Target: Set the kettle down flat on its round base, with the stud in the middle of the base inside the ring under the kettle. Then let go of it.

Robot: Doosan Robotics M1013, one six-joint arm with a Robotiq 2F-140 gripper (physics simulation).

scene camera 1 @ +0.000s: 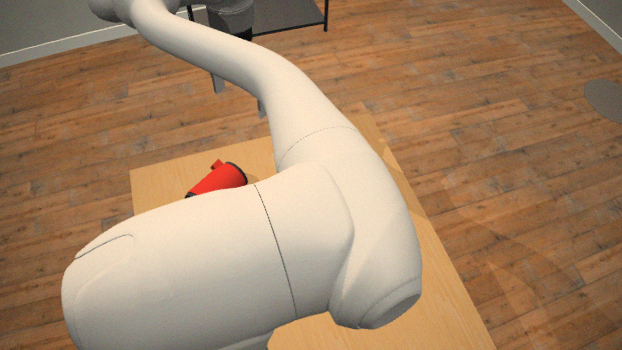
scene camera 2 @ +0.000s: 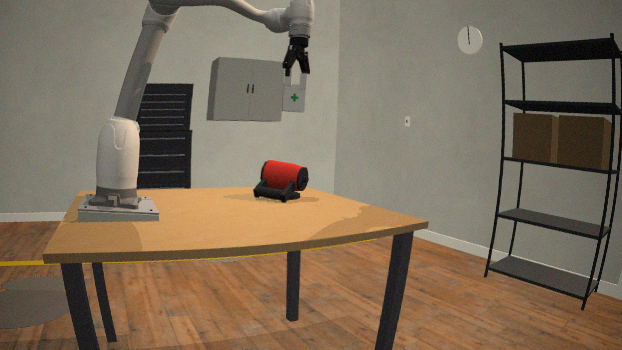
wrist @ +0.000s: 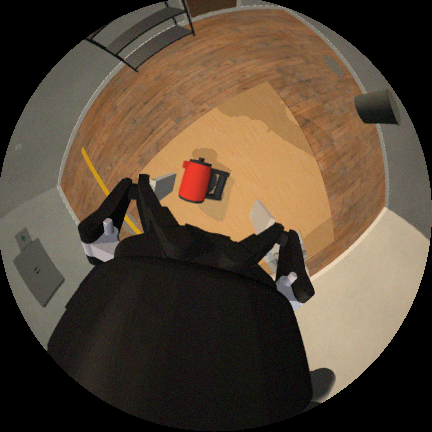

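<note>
The red kettle (scene camera 1: 217, 180) (scene camera 2: 281, 175) (wrist: 195, 181) with black ends lies on its side on the wooden table (scene camera 1: 450, 305) (scene camera 2: 200, 225) (wrist: 250, 150). Its black handle (scene camera 2: 271, 192) (wrist: 220, 185) is low at its side, near the table top. The edge of a low black disc, which looks like the round base (scene camera 2: 294, 196), shows beside the handle under the kettle's knobbed end. The stud and the ring cannot be made out. My gripper (scene camera 1: 240, 97) (scene camera 2: 295, 81) (wrist: 213, 193) is open and empty, high above the kettle. My arm hides part of the kettle in scene camera 1.
My arm's base plate (scene camera 2: 119, 215) stands at the table's left end in scene camera 2. A black shelf unit (scene camera 2: 501, 105) with brown boxes stands beyond the table on the right. A grey wall cabinet (scene camera 2: 245, 90) and a dark drawer cabinet (scene camera 2: 166, 145) are behind.
</note>
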